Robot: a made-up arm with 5 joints.
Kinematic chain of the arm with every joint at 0, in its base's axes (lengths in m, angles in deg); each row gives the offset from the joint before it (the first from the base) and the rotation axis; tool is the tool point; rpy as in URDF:
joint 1: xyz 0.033 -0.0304 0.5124 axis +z
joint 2: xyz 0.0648 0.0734 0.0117 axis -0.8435 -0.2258 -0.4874
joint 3: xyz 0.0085 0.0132 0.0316 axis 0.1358 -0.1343 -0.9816
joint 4: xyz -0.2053 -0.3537 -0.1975 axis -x
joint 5: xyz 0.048 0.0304 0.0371 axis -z
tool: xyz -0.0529 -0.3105 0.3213 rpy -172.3 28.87 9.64
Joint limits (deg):
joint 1: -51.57..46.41
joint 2: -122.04..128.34
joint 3: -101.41..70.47
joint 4: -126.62..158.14
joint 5: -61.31..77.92
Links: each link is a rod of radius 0.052 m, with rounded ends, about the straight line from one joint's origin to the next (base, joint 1, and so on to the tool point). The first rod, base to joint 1, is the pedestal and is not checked.
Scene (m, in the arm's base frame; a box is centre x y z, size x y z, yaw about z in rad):
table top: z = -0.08
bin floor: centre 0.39 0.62 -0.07 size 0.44 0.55 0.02 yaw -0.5
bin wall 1: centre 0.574 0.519 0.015 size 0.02 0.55 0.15 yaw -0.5
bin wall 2: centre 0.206 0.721 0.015 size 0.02 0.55 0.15 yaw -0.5
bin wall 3: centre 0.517 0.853 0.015 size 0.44 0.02 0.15 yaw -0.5
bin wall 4: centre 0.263 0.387 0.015 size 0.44 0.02 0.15 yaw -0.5
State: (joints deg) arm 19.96 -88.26 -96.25 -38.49 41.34
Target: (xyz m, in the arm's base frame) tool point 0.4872 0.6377 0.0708
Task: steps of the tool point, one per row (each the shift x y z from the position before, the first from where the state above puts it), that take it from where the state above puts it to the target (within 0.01 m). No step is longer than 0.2 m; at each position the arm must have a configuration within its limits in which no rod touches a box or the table.
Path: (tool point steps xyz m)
1: -0.0454 -0.0020 -0.1599
2: -0.0671 -0.0318 -0.1550

